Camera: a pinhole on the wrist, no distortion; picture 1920 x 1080 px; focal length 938.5 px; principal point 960.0 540.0 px. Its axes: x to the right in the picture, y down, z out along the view. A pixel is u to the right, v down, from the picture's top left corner.
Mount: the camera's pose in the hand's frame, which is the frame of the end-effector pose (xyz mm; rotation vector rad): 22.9 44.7 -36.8 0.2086 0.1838 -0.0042
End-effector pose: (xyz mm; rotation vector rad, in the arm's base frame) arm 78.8 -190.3 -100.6 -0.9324 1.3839 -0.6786
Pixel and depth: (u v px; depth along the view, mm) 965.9 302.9 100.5
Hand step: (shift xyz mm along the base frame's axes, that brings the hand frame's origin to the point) 58.1 -27.5 -23.1
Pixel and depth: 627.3 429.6 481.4
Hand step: 447.7 60.7 102.6
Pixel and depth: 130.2 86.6 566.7
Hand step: 540.9 227.5 459.1
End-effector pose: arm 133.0 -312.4 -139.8 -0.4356 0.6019 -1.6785
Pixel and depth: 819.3 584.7 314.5
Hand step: 152.3 -73.8 222.3
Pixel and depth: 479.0 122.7 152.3
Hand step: 27.7 17.7 121.3
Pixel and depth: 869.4 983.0 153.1
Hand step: 133.9 -66.7 49.1
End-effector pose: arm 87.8 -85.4 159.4 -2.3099 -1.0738 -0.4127
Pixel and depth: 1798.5 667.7 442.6
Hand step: 340.4 485.0 -30.1
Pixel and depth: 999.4 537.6 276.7
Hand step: 53.2 193.7 -135.9
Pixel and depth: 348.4 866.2 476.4
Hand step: -19.5 136.1 -539.2
